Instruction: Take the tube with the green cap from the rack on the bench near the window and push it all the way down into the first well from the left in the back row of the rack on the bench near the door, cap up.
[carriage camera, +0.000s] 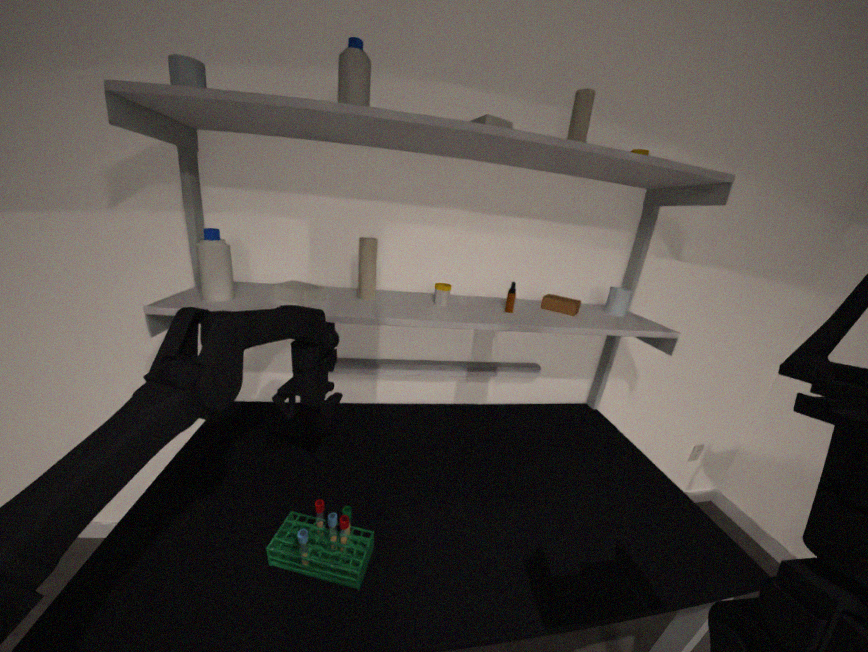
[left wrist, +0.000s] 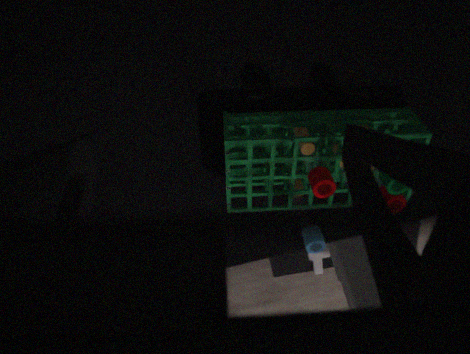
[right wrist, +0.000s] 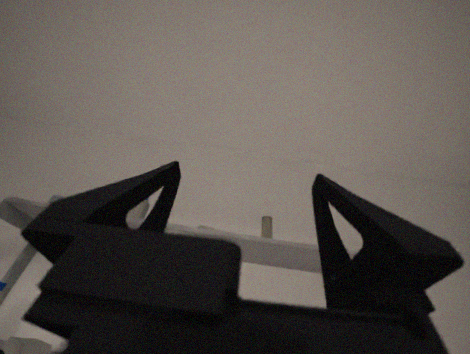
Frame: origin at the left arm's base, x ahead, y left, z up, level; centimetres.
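Seen in the pictures: left gripper, fingertip midpoint: (carriage camera: 309, 422) (left wrist: 220, 144); right gripper, fingertip midpoint: (right wrist: 246, 174).
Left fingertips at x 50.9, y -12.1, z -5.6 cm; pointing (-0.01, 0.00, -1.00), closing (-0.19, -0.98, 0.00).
Note:
Offsets run from my left fingertips to a thing's middle. "spot": to the spot under its first point. Level surfaces: height alone.
A green rack {dx -16.8, dy -7.1, dz -19.6 cm} (carriage camera: 372, 537) (left wrist: 320, 116) stands on the black bench, low left of centre in the carriage view. The green-capped tube {dx -14.4, dy -11.9, dz -16.1 cm} (carriage camera: 347, 513) is upright toward its back right, partly behind a red-capped tube (carriage camera: 344, 522). In the left wrist view, a green ring that may be its cap {spot: dx -14.4, dy -11.8, dz -10.6 cm} (left wrist: 397, 188) shows through the opening in a finger. My left gripper (carriage camera: 309, 401) is open and empty, above the bench and behind the rack. My right gripper (right wrist: 246, 174) is open and empty, facing the wall and shelf, far right of the rack. No second rack shows in these views.
The rack also holds another red-capped tube {dx -13.1, dy -5.7, dz -16.1 cm} (carriage camera: 319, 506) and two blue-capped tubes {dx -16.1, dy -9.3, dz -16.1 cm} (carriage camera: 332, 520) {dx -19.7, dy -4.4, dz -16.1 cm} (carriage camera: 302, 536). Two wall shelves (carriage camera: 421, 129) (carriage camera: 414, 317) with bottles and jars hang above the bench {dz -22.5 cm} (carriage camera: 477, 477). A horizontal bar (carriage camera: 435, 365) runs beneath them.

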